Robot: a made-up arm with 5 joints. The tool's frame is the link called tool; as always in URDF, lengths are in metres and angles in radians.
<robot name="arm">
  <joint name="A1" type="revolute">
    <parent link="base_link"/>
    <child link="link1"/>
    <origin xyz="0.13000 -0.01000 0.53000"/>
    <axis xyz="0 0 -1"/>
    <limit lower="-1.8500" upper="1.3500"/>
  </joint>
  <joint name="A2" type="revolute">
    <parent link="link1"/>
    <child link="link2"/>
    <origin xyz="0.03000 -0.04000 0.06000"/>
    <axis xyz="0 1 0"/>
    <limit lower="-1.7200" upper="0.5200"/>
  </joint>
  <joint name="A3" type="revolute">
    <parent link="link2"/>
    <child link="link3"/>
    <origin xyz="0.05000 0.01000 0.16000"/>
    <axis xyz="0 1 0"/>
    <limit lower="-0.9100" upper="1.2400"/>
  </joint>
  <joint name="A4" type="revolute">
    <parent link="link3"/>
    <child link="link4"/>
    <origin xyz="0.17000 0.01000 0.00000"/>
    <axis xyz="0 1 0"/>
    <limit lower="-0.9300" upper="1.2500"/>
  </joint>
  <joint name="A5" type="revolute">
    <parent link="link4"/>
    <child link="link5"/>
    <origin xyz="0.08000 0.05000 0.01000"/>
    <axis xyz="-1 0 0"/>
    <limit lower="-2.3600" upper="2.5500"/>
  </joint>
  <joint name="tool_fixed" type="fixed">
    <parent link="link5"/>
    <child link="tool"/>
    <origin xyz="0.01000 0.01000 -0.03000" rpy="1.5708 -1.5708 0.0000"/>
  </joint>
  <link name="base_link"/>
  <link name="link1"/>
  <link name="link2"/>
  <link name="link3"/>
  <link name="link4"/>
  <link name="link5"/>
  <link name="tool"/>
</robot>
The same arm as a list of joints. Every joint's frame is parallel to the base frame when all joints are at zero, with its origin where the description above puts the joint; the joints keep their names.
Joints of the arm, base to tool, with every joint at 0 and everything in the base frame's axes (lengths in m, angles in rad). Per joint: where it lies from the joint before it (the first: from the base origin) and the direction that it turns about. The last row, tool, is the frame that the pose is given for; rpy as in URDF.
A1: offset 0.13 -0.01 0.53 axis -z
A2: offset 0.03 -0.04 0.06 axis +y
A3: offset 0.05 0.01 0.16 axis +y
A4: offset 0.17 0.01 0 axis +y
A5: offset 0.08 0.05 0.01 axis -x
tool: offset 0.01 0.01 -0.03 rpy 1.5708 -1.5708 0
Joint limits (rad, base to tool): -1.85..1.35 -1.72..0.52 -0.91..1.24 -0.93..1.25 -2.36..2.55

